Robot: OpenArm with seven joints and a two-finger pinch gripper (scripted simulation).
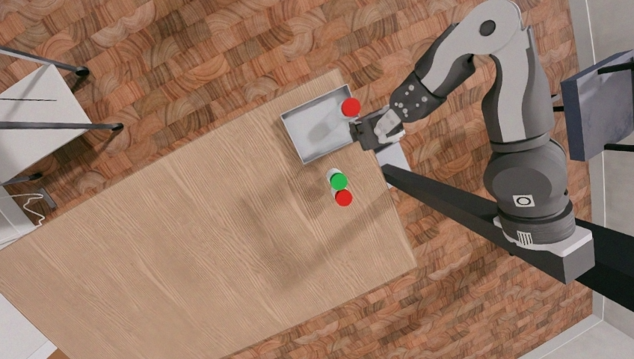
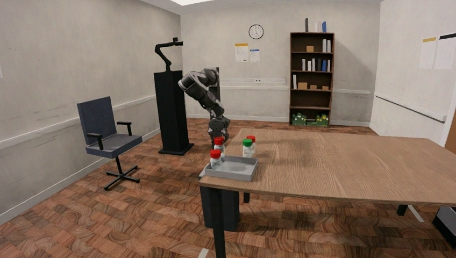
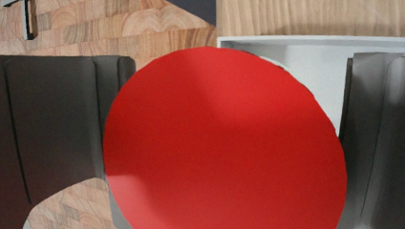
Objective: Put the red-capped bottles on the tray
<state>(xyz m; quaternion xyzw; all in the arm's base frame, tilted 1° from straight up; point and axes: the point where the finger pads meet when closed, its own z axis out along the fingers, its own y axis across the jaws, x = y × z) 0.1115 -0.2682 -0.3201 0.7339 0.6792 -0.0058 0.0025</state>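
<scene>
Right now the grey tray is 130 mm below my hand, 80 mm ahead of it and 50 mm to the right of it. Round my hand: green-capped bottle: 130 mm ahead, 120 mm to the left, 100 mm below.
</scene>
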